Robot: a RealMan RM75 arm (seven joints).
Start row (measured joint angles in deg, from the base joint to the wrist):
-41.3 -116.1 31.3 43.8 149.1 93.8 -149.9
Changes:
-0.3 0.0 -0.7 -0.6 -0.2 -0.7 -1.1
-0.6 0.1 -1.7 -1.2 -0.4 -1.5 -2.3
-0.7 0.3 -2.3 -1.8 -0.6 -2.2 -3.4
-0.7 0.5 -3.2 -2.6 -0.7 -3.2 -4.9
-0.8 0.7 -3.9 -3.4 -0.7 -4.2 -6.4
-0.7 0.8 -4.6 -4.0 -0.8 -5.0 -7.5
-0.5 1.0 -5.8 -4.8 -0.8 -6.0 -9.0
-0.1 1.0 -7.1 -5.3 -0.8 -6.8 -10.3
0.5 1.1 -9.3 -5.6 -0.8 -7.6 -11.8
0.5 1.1 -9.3 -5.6 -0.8 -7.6 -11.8
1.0 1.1 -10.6 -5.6 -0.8 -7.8 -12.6
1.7 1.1 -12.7 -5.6 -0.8 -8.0 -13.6
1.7 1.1 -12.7 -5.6 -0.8 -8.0 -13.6
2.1 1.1 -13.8 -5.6 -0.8 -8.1 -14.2
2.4 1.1 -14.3 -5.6 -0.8 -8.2 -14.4
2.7 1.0 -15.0 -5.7 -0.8 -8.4 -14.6
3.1 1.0 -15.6 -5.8 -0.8 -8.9 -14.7
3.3 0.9 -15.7 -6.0 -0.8 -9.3 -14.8
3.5 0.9 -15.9 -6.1 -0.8 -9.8 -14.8
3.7 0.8 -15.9 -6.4 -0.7 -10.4 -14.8
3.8 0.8 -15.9 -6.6 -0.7 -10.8 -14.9
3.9 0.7 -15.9 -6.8 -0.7 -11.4 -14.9
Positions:
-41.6 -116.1 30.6 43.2 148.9 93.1 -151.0
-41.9 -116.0 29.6 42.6 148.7 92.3 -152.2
-42.0 -115.8 29.0 42.0 148.5 91.6 -153.3
-42.0 -115.6 28.1 41.2 148.4 90.6 -154.8
-42.1 -115.4 27.4 40.4 148.4 89.6 -156.3
-42.0 -115.3 26.7 39.8 148.3 88.8 -157.4
-41.8 -115.1 25.5 39.0 148.3 87.8 -158.9
-41.4 -115.1 24.2 38.5 148.3 87.0 -160.2
-40.8 -115.0 22.0 38.2 148.3 86.2 -161.7
-40.8 -115.0 22.0 38.2 148.3 86.2 -161.7
-40.3 -115.0 20.7 38.2 148.3 86.0 -162.5
-39.6 -115.0 18.6 38.2 148.3 85.8 -163.5
-39.6 -115.0 18.6 38.2 148.3 85.8 -163.5
-39.2 -115.0 17.5 38.2 148.3 85.7 -164.1
-38.9 -115.0 17.0 38.2 148.3 85.6 -164.3
-38.6 -115.1 16.3 38.1 148.3 85.4 -164.5
-38.2 -115.1 15.7 38.0 148.3 84.9 -164.6
-38.0 -115.2 15.6 37.8 148.3 84.5 -164.7
-37.8 -115.2 15.4 37.7 148.3 84.0 -164.7
-37.6 -115.3 15.4 37.4 148.4 83.4 -164.7
-37.5 -115.3 15.4 37.2 148.4 83.0 -164.8
-37.4 -115.4 15.4 37.0 148.4 82.4 -164.8

